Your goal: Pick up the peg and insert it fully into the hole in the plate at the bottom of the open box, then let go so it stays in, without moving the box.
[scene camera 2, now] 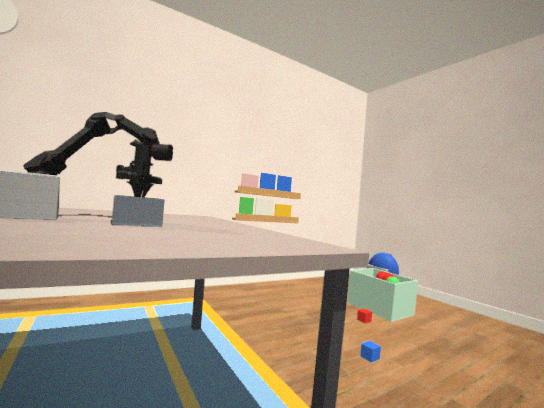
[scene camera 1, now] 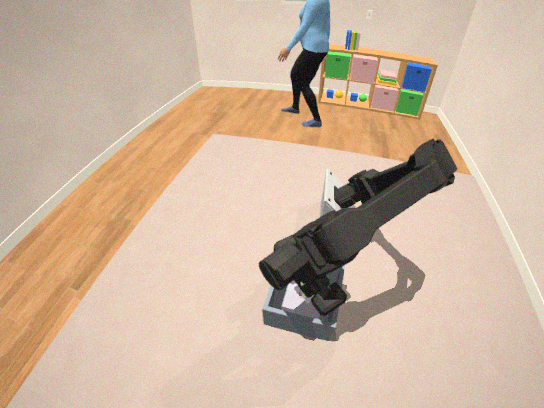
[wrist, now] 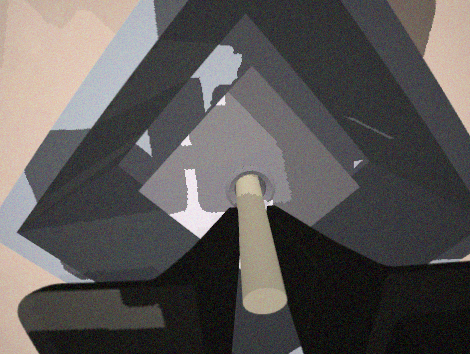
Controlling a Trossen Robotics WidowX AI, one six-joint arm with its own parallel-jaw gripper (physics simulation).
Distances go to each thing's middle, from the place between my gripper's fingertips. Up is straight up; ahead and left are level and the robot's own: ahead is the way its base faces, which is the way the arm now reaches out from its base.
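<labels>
The beige round peg [wrist: 263, 292] is right at my hand. There is a grey plate [scene camera 1: 293, 301] too, 5 cm below my hand, and as for the blue-grey box [scene camera 1: 322, 328], my hand is 3 cm above it.
</labels>
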